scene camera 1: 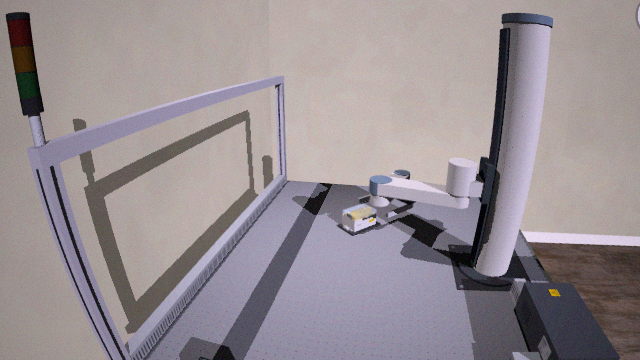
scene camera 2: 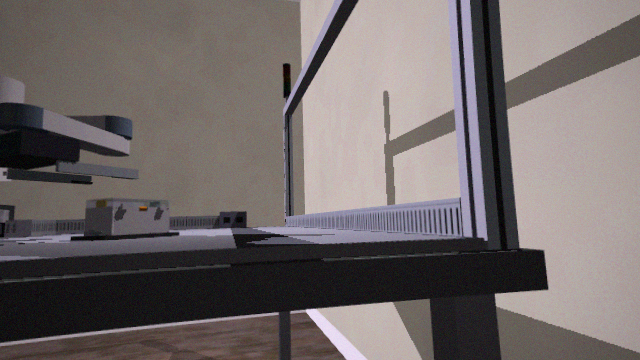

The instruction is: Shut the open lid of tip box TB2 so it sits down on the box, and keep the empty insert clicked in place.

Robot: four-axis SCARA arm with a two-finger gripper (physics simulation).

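Frame: origin at the arm's base, x left, y back, z up, level; centimetres.
Where they show: gripper, fingertip midpoint: (scene camera 1: 372, 207) (scene camera 2: 112, 177); arm's base at its link origin: (scene camera 1: 488, 269).
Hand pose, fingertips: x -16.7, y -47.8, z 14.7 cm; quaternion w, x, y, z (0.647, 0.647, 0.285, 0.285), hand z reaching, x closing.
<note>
Each offset is from my fingertips to the top centre of the thing. "*": to the spot under its first point.
Tip box TB2 @(dz -5.7, dx -8.9, dy -5.8 cm) (scene camera 1: 360, 222) (scene camera 2: 127, 219), white with an orange mark, stands upright on a thin dark base (scene camera 1: 354, 232) (scene camera 2: 125, 236). Its clear lid @(dz -5.7, dx -8.8, dy -5.7 cm) (scene camera 1: 356, 207) (scene camera 2: 131, 201) lies down across the top, looking level in scene camera 2; whether it is fully seated is too small to tell. The yellow insert @(dz -6.0, dx -8.9, dy -5.8 cm) (scene camera 1: 363, 214) shows through the lid and looks level inside the box; whether it is clicked in cannot be seen. My gripper (scene camera 1: 370, 212) (scene camera 2: 114, 178) is open and empty, its fingers spread wide. It hangs above the box's height, at the box's right and rear in scene camera 1.
The white arm column (scene camera 1: 517, 150) stands to the right, with a dark control box @(* dz -1.9, dx +55.4, dy +59.9 cm) (scene camera 1: 565, 312) in front. A metal frame (scene camera 1: 165, 112) (scene camera 2: 470, 120) runs along the left table edge in scene camera 1. A small grey box @(dz -5.9, dx +83.5, dy -27.2 cm) (scene camera 2: 233, 219) stands beyond the tip box.
</note>
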